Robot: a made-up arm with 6 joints. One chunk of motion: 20 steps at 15 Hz.
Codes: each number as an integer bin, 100 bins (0 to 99) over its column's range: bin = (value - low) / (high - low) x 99, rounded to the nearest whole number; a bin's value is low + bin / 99 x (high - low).
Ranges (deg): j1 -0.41..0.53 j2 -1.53..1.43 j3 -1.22..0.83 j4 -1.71..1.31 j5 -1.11..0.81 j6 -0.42..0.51
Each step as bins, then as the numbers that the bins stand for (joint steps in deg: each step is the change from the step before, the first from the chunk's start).
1 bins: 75 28 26 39 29 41
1 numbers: 0.302 -0.693 -0.682 -0.520 -0.548 -0.035
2 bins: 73 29 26 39 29 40
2 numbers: 0.283 -0.663 -0.682 -0.520 -0.548 -0.044
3 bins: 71 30 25 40 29 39
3 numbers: 0.264 -0.633 -0.702 -0.490 -0.548 -0.054
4 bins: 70 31 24 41 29 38
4 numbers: 0.255 -0.603 -0.723 -0.459 -0.548 -0.063
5 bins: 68 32 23 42 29 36
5 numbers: 0.236 -0.573 -0.744 -0.429 -0.548 -0.082
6 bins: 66 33 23 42 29 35
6 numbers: 0.217 -0.543 -0.744 -0.429 -0.548 -0.091
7 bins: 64 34 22 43 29 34
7 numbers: 0.198 -0.513 -0.764 -0.398 -0.548 -0.101
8 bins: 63 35 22 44 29 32
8 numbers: 0.188 -0.484 -0.764 -0.368 -0.548 -0.119
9 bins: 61 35 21 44 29 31
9 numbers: 0.169 -0.484 -0.785 -0.368 -0.548 -0.129
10 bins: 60 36 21 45 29 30
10 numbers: 0.160 -0.454 -0.785 -0.337 -0.548 -0.138
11 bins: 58 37 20 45 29 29
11 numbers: 0.141 -0.424 -0.806 -0.337 -0.548 -0.148
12 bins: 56 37 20 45 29 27
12 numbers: 0.122 -0.424 -0.806 -0.337 -0.548 -0.166
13 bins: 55 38 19 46 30 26
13 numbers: 0.112 -0.394 -0.827 -0.307 -0.528 -0.176
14 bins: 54 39 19 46 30 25
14 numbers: 0.103 -0.364 -0.827 -0.307 -0.528 -0.185
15 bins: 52 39 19 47 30 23
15 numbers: 0.084 -0.364 -0.827 -0.276 -0.528 -0.204
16 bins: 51 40 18 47 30 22
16 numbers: 0.074 -0.334 -0.847 -0.276 -0.528 -0.213
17 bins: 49 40 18 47 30 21
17 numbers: 0.055 -0.334 -0.847 -0.276 -0.528 -0.223
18 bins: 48 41 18 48 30 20
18 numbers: 0.046 -0.304 -0.847 -0.246 -0.528 -0.232
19 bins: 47 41 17 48 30 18
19 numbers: 0.036 -0.304 -0.868 -0.246 -0.528 -0.251
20 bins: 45 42 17 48 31 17
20 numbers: 0.017 -0.274 -0.868 -0.246 -0.509 -0.260
